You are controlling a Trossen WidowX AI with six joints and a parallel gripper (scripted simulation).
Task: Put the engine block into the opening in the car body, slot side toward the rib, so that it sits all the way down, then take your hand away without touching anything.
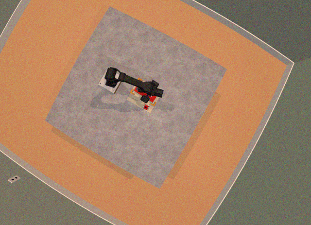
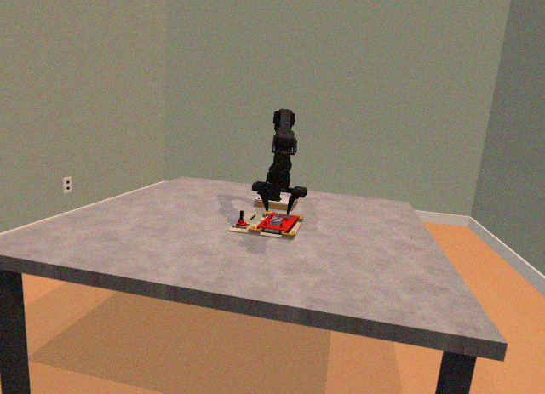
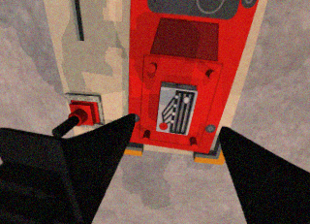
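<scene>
My gripper tip is 40 mm above the grey engine block. Round my gripper tip: black upright peg 120 mm to the right, 30 mm below, 30 mm ahead.
</scene>
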